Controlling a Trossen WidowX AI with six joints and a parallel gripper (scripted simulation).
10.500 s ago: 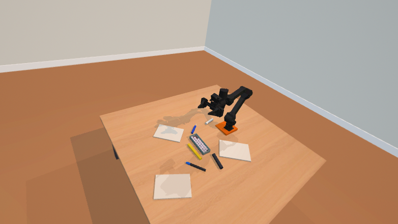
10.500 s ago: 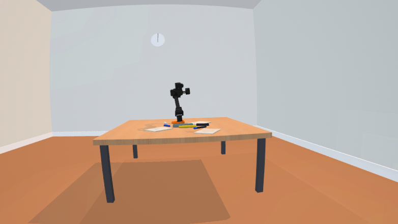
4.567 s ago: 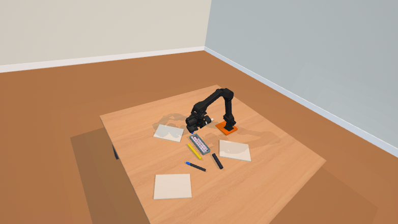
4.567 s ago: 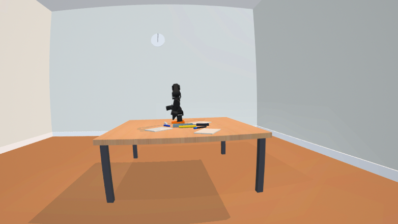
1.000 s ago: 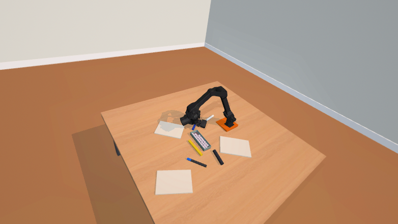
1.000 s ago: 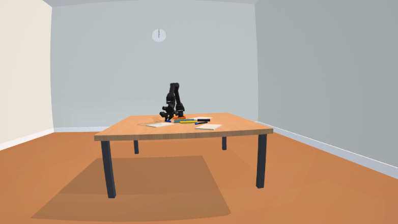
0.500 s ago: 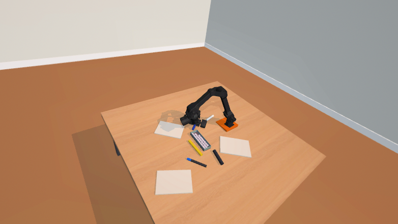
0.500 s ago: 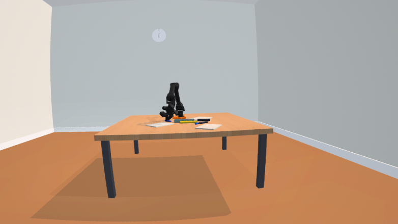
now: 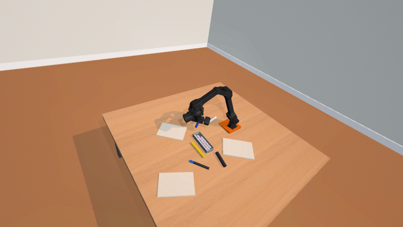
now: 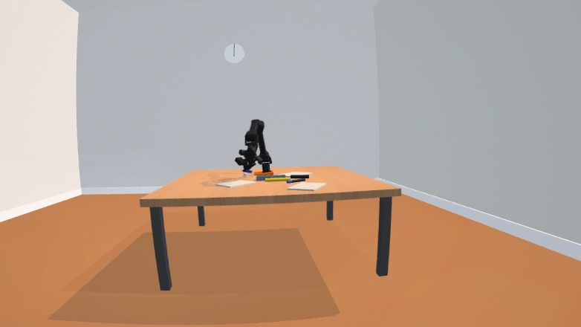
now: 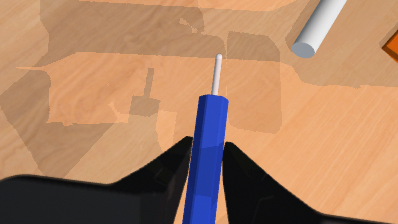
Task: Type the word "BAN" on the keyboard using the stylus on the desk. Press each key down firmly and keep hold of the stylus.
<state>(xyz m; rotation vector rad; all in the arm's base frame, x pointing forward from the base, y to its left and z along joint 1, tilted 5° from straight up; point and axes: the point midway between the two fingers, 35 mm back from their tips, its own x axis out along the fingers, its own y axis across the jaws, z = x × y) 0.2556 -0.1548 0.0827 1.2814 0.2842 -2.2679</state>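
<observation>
Right now my gripper tip is 10 mm to the left of the stylus and 10 mm past it. Round my gripper tip: stylus tip: 40 mm behind, 30 mm to the right; then yellow marker: 190 mm to the left, 160 mm ahead, 40 mm below; then white stick: 170 mm behind, 40 mm below, 10 mm to the left.
</observation>
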